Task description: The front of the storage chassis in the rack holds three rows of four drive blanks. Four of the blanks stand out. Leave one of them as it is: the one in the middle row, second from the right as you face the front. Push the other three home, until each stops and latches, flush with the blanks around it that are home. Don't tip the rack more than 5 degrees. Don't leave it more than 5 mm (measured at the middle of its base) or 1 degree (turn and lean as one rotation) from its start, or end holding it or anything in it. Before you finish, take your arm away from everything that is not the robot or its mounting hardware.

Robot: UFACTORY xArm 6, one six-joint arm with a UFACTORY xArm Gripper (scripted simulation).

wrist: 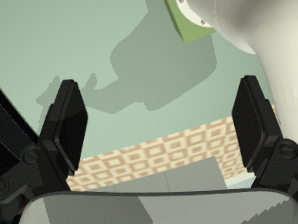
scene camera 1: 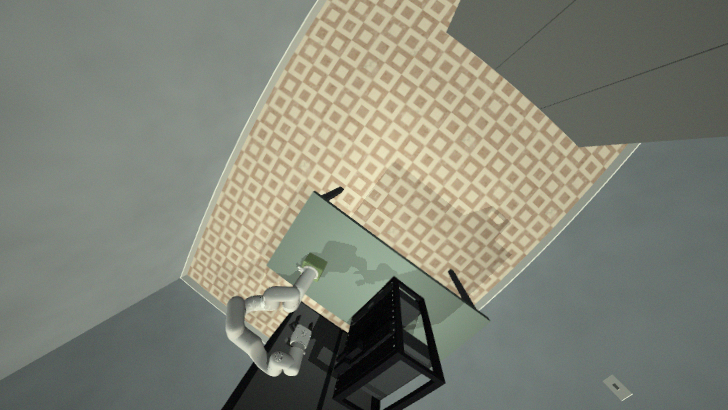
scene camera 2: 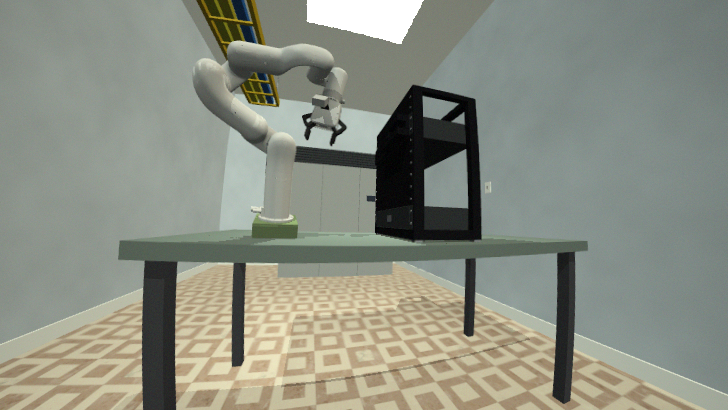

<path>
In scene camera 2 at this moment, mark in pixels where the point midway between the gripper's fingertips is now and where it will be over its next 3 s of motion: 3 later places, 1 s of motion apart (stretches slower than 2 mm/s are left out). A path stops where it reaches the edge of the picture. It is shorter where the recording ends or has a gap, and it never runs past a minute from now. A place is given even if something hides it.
My gripper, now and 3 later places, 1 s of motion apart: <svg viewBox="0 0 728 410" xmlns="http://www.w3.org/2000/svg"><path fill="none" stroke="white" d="M318 141L341 143L357 143L366 144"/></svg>
</path>
